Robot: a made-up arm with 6 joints. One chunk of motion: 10 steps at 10 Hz.
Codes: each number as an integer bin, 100 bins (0 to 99) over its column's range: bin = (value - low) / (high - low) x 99, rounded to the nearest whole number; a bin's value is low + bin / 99 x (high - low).
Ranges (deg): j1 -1.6..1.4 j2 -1.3..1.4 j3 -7.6..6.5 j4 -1..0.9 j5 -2.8..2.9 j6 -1..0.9
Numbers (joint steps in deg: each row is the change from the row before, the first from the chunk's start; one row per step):
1: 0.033 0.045 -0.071 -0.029 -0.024 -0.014
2: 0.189 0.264 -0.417 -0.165 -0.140 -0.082
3: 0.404 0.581 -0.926 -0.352 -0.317 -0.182
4: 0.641 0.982 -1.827 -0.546 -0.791 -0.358
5: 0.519 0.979 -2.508 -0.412 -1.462 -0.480
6: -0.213 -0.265 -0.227 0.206 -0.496 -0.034
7: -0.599 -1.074 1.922 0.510 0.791 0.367
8: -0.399 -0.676 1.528 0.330 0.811 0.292
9: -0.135 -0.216 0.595 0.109 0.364 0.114
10: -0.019 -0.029 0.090 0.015 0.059 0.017
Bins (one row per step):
1: 54 49 53 51 48 51
2: 59 57 50 44 46 48
3: 66 69 47 34 43 43
4: 74 84 41 24 35 33
5: 70 84 36 31 23 27
6: 46 38 52 63 40 50
7: 33 8 67 79 62 71
8: 40 23 64 69 63 67
9: 48 40 58 58 55 58
10: 52 47 54 53 50 53

